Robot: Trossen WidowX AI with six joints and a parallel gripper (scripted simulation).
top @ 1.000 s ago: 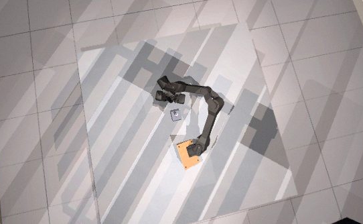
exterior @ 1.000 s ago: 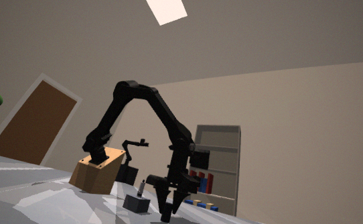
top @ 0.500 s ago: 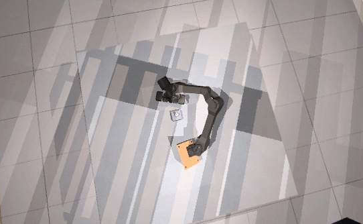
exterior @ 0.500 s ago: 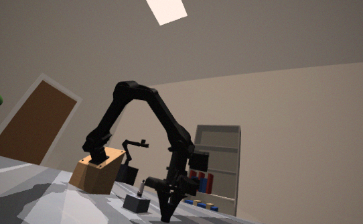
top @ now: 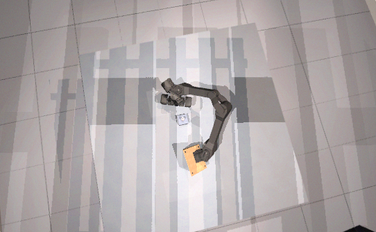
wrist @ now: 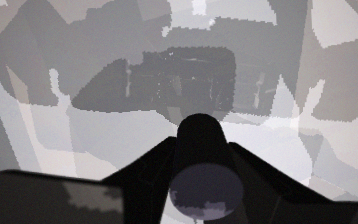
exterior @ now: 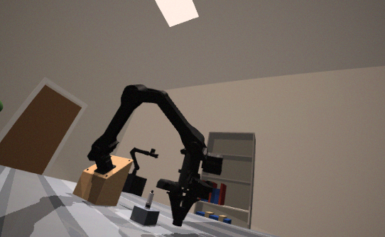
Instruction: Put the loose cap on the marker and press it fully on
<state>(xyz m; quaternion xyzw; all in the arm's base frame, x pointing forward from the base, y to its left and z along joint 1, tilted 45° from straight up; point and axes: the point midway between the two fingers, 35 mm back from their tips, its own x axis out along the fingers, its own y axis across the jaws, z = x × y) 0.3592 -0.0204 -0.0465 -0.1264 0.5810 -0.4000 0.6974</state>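
My gripper tip is 110 mm past the holder block, 20 mm above it and 10 mm to the left of it. Round my gripper tip: marker cap 10 mm above.
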